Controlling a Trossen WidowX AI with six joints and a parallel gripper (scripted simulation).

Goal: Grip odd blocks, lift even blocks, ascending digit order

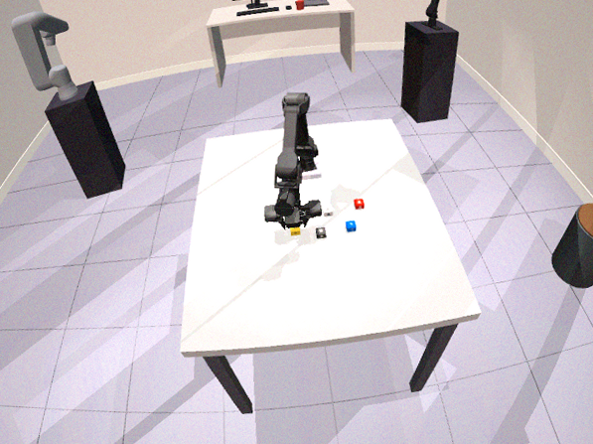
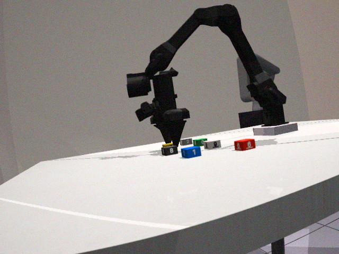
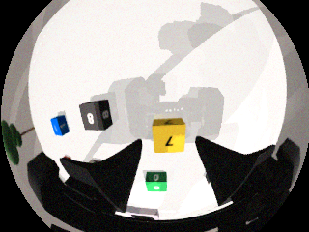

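My gripper tip is now 10 mm short of the yellow block. The rest, counted from my gripper tip: black block 80 mm to the left, 50 mm ahead; then grey block 90 mm behind, 70 mm to the right; then green block 80 mm behind, 30 mm to the left.
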